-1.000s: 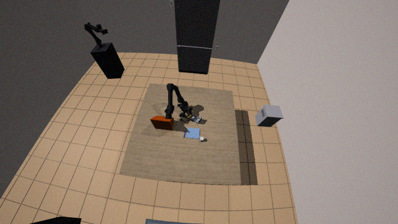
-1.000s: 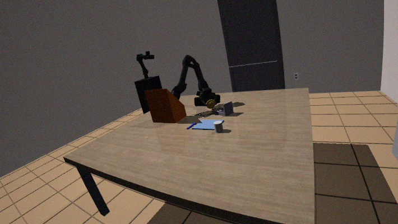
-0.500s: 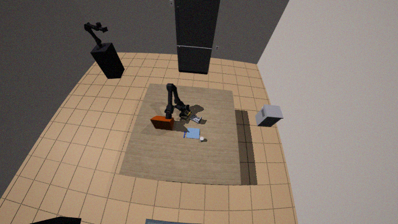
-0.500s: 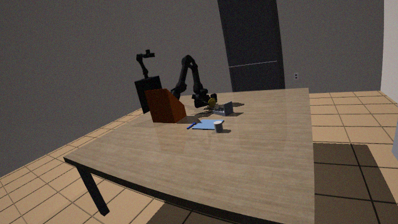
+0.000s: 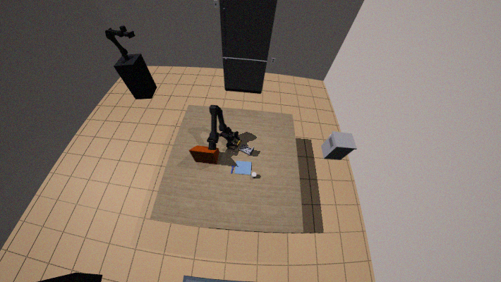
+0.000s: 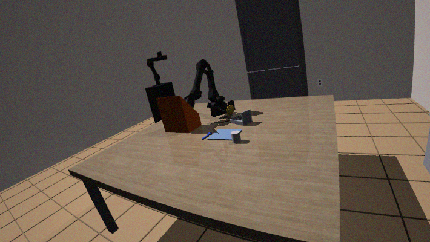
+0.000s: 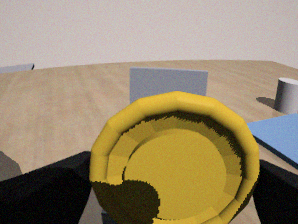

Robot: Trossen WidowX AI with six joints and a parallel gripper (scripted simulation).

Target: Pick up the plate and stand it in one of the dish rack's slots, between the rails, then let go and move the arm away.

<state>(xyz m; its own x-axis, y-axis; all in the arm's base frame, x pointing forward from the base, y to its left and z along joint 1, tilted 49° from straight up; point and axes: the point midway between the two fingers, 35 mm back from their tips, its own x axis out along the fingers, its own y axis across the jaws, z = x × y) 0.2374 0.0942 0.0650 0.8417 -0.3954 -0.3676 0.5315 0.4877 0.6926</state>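
Now: gripper tip 7 cm short of the grey dish rack, 4 cm to the left of it and 4 cm above it. The rest, counted from my gripper tip: yellow plate: 1 cm behind; then white cup: 32 cm to the right, 12 cm ahead, 4 cm below; then blue mat: 23 cm to the right, 6 cm below, 3 cm ahead.
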